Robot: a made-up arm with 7 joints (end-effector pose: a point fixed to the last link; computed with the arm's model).
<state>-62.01 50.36 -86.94 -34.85 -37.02 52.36 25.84</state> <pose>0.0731 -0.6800 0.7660 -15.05 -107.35 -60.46</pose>
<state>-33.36 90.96 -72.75 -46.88 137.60 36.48 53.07</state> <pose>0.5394 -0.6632 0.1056 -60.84 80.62 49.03</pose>
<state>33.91 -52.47 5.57 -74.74 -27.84 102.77 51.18</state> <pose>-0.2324 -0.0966 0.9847 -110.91 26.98 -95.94</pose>
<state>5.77 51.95 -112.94 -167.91 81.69 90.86 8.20</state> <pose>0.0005 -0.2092 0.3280 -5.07 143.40 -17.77</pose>
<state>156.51 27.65 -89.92 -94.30 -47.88 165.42 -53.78</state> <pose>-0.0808 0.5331 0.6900 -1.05 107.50 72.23</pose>
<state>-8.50 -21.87 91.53 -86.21 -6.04 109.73 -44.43</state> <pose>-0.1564 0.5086 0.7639 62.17 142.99 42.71</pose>
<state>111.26 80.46 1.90 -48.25 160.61 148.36 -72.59</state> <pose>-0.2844 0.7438 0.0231 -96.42 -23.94 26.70</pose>
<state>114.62 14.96 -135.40 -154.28 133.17 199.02 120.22</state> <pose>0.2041 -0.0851 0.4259 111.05 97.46 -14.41</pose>
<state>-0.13 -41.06 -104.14 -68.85 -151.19 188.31 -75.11</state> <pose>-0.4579 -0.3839 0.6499 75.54 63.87 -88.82</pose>
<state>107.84 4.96 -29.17 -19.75 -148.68 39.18 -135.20</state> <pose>0.0155 0.1512 1.1041 99.22 67.93 -27.31</pose>
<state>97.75 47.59 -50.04 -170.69 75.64 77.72 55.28</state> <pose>0.1307 0.1399 0.1528 70.24 -99.35 -77.13</pose>
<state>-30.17 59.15 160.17 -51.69 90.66 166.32 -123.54</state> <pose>0.5193 -0.1195 0.8575 -3.06 6.51 -75.02</pose>
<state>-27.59 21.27 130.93 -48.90 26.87 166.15 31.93</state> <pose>0.2315 0.1244 1.0402 -45.95 -10.11 -6.56</pose>
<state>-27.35 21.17 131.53 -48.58 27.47 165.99 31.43</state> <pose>0.2282 0.1239 1.0417 -45.42 -10.63 -5.80</pose>
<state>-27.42 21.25 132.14 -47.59 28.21 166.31 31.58</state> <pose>0.2296 0.1164 1.0435 -44.00 -9.93 -4.80</pose>
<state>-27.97 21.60 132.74 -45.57 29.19 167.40 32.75</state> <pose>0.2382 0.0979 1.0454 -41.20 -7.36 -3.40</pose>
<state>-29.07 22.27 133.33 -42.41 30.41 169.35 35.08</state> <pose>0.2542 0.0668 1.0460 -36.68 -2.88 -1.50</pose>
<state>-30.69 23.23 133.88 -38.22 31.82 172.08 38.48</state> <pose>0.2753 0.0233 1.0433 -30.33 2.97 0.88</pose>
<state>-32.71 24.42 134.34 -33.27 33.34 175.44 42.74</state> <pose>0.2977 -0.0300 1.0353 -22.22 9.40 3.65</pose>
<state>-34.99 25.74 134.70 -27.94 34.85 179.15 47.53</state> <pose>0.3175 -0.0891 1.0213 -12.75 15.45 6.62</pose>
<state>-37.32 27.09 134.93 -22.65 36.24 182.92 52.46</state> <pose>0.3317 -0.1483 1.0022 -2.62 20.39 9.56</pose>
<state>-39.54 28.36 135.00 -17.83 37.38 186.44 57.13</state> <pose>0.3395 -0.2026 0.9805 7.19 23.86 12.11</pose>
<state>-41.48 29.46 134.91 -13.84 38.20 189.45 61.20</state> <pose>0.3418 -0.2476 0.9594 15.77 25.90 14.06</pose>
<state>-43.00 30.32 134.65 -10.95 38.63 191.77 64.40</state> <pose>0.3408 -0.2807 0.9422 22.34 26.90 15.23</pose>
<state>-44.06 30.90 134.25 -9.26 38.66 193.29 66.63</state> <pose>0.3386 -0.3016 0.9309 26.51 27.30 15.60</pose>
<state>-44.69 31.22 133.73 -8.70 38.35 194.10 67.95</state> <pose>0.3368 -0.3115 0.9259 28.39 27.48 15.26</pose>
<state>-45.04 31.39 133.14 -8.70 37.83 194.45 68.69</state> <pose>0.3356 -0.3155 0.9242 28.96 27.60 14.48</pose>
